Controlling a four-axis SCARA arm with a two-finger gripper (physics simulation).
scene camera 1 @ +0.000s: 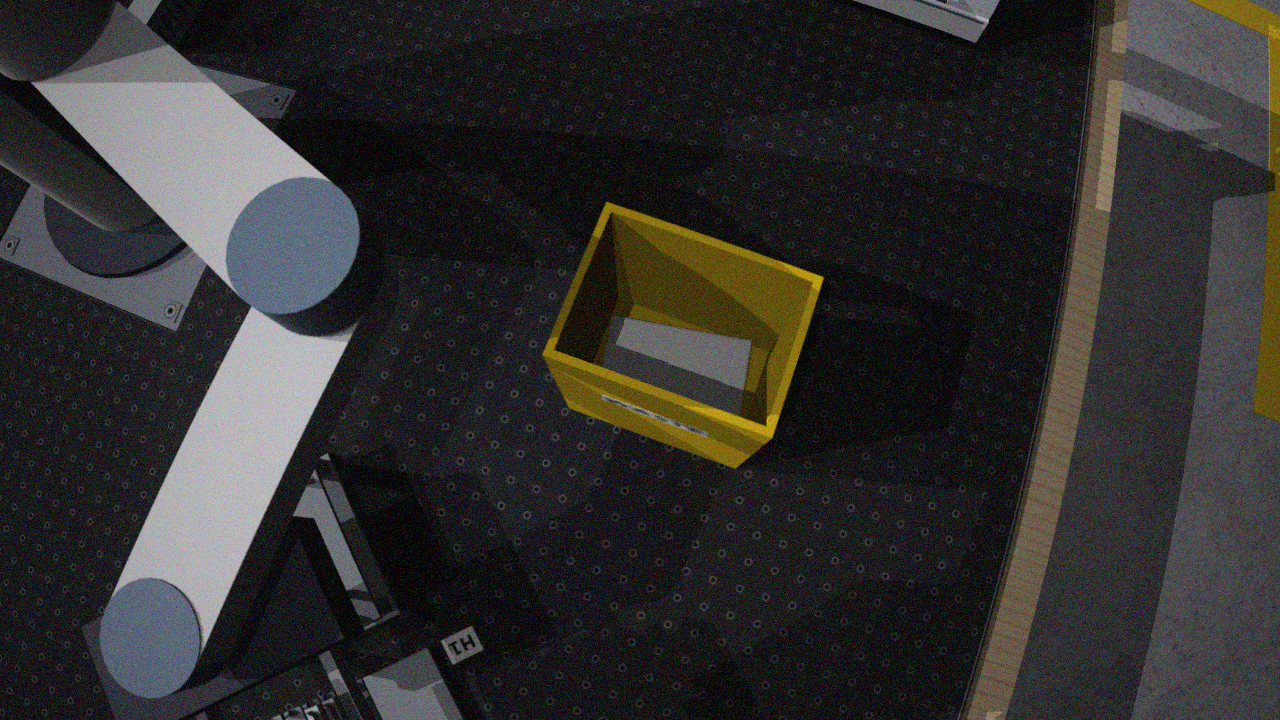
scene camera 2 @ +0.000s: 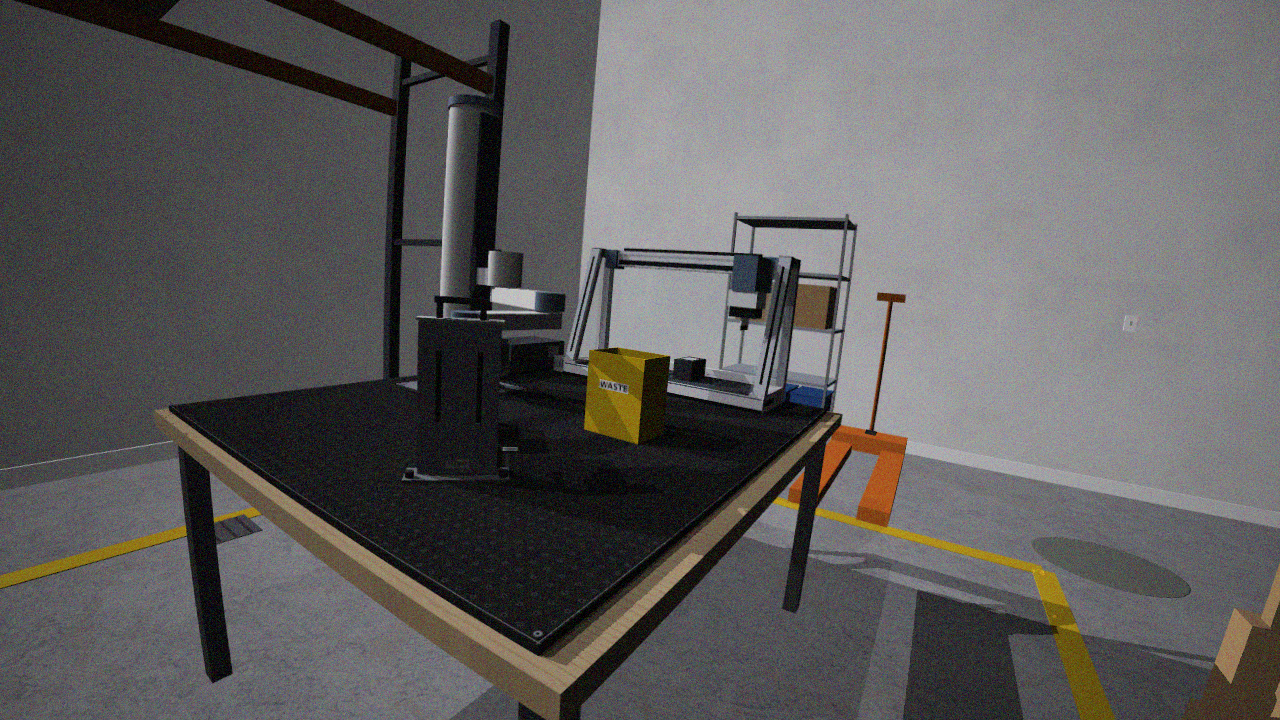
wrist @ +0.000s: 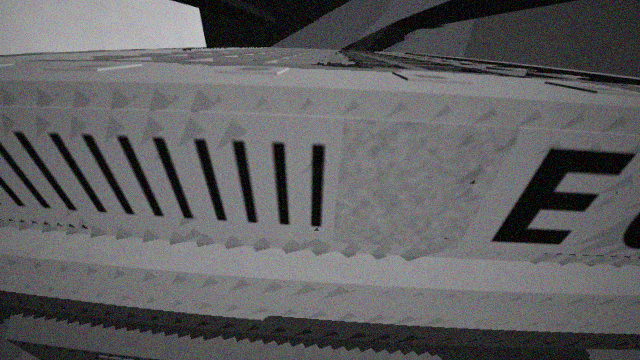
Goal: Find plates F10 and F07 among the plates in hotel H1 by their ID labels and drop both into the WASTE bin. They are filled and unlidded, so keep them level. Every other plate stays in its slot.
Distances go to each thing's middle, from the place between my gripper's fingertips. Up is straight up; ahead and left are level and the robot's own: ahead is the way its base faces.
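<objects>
Positions counted from my hand: the RG stand [scene camera 1: 315, 503] is 14 cm to the left, 16 cm behind and 11 cm below; the H1 tag [scene camera 1: 465, 643] is 13 cm to the left, 1 cm ahead and 17 cm below; the hotel H1 [scene camera 2: 457, 436] is 4 cm to the right, 4 cm ahead and 3 cm below.
</objects>
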